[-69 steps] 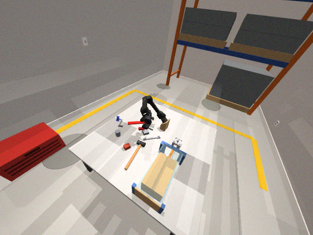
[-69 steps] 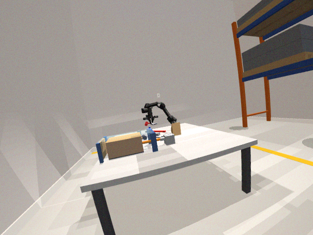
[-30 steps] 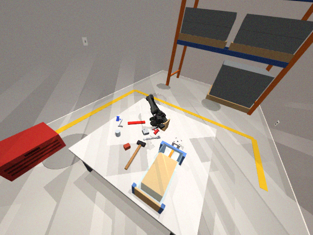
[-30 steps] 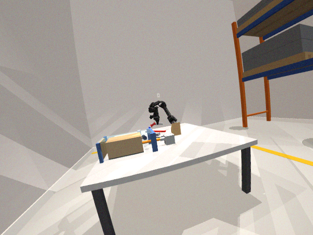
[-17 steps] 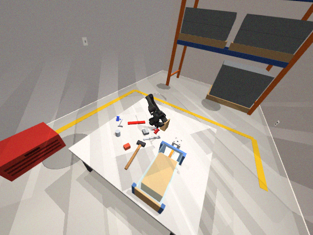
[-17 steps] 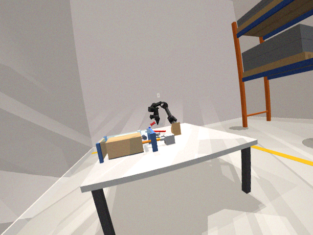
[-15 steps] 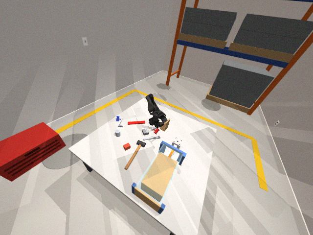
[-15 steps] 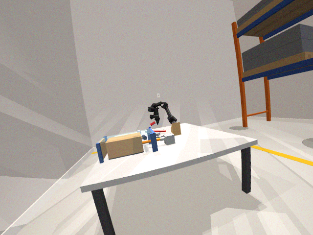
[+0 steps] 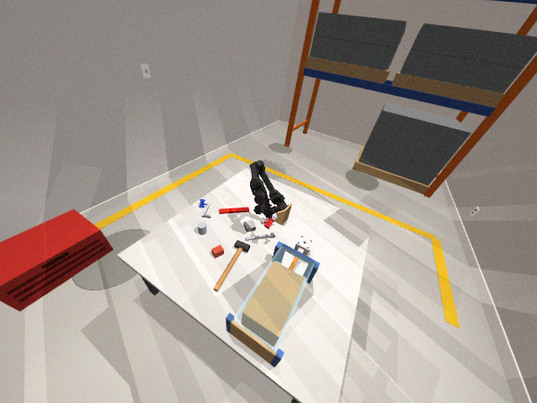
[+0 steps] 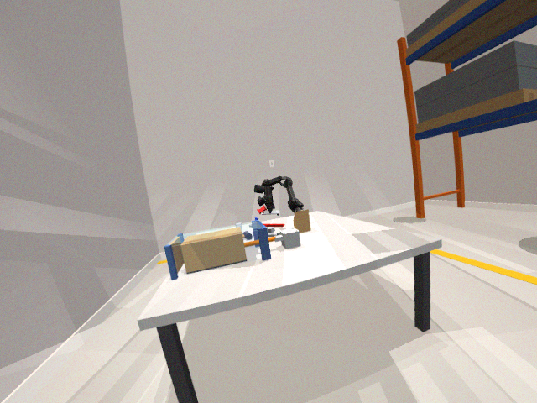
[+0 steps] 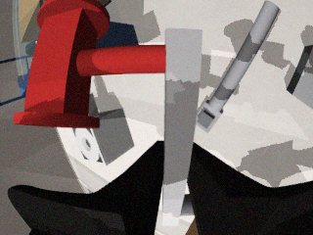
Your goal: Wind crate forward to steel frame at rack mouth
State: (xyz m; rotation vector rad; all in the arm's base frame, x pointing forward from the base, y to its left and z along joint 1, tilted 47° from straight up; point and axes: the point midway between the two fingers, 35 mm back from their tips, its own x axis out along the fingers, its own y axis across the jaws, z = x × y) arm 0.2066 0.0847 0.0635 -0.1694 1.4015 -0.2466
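The red knob is 50 mm ahead of my gripper tip, 30 mm above it and 20 mm to the left of it. Also, from my gripper tip: grey block (150 mm below, 140 mm to the right, 20 mm ahead); then grey hand winch (230 mm to the left, 130 mm below, 90 mm behind); then red-knobbed winch handle (10 mm ahead, 10 mm above).
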